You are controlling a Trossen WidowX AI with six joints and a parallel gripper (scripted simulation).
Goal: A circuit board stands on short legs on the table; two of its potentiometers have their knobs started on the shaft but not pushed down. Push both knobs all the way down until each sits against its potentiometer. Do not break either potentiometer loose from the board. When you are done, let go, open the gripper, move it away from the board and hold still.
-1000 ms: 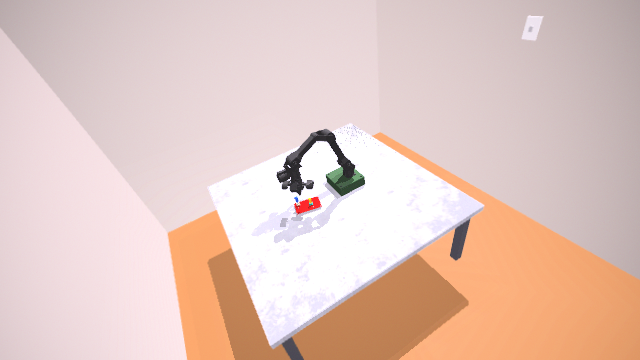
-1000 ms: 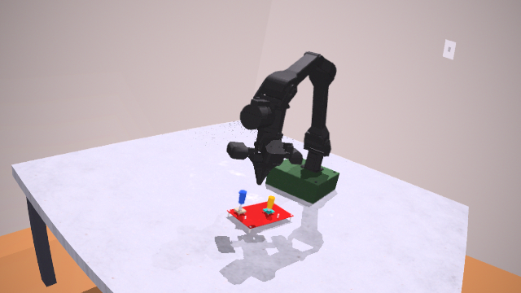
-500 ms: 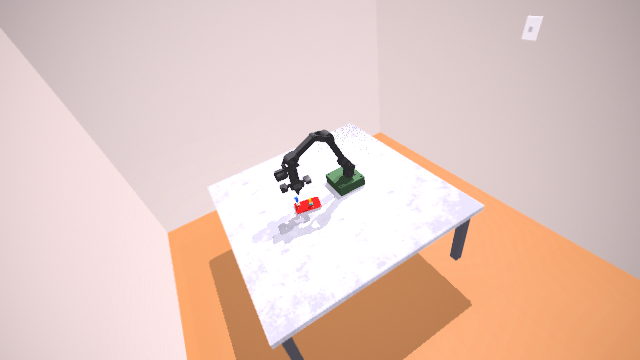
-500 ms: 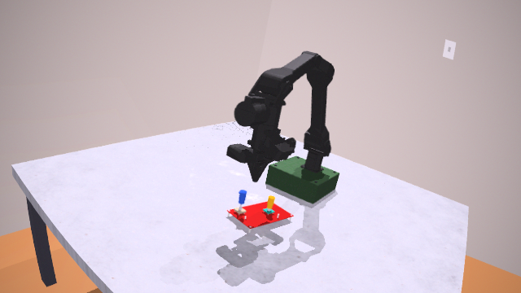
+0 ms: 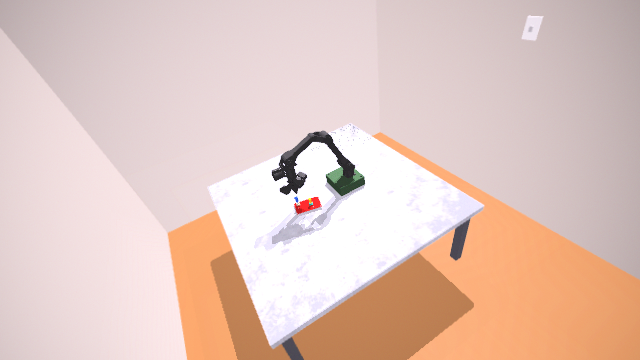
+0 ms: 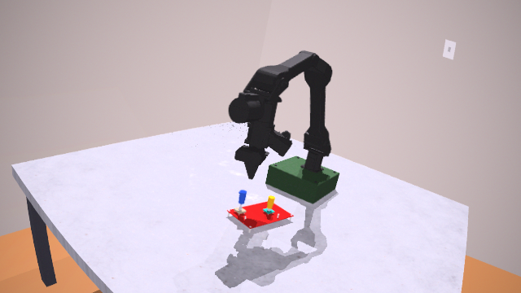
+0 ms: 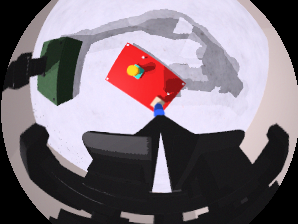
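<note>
My gripper tip is 10 mm short of the blue knob, 10 mm to the left of it and 50 mm above it. Round my gripper tip: orange knob 60 mm behind, 40 mm to the left, 70 mm below.
</note>
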